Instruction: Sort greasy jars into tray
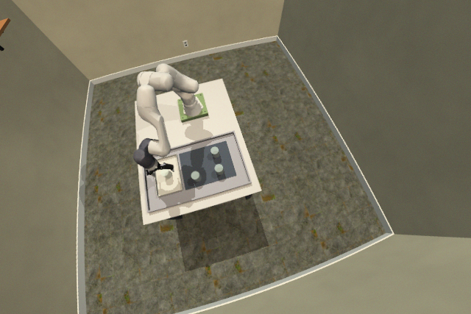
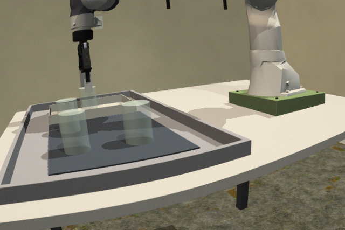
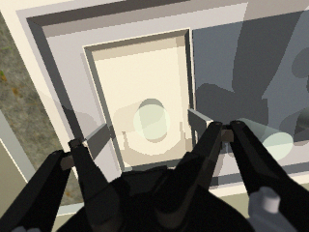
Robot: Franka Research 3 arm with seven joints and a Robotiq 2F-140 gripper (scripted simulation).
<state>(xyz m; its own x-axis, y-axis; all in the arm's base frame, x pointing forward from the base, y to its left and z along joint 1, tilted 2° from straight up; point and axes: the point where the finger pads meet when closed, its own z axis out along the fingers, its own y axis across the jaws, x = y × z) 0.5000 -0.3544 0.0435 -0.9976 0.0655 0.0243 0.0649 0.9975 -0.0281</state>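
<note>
The cream tray lies 80 mm below my hand. Also, from my hand: dark mat: 20 mm ahead, 320 mm to the left, 90 mm below.
</note>
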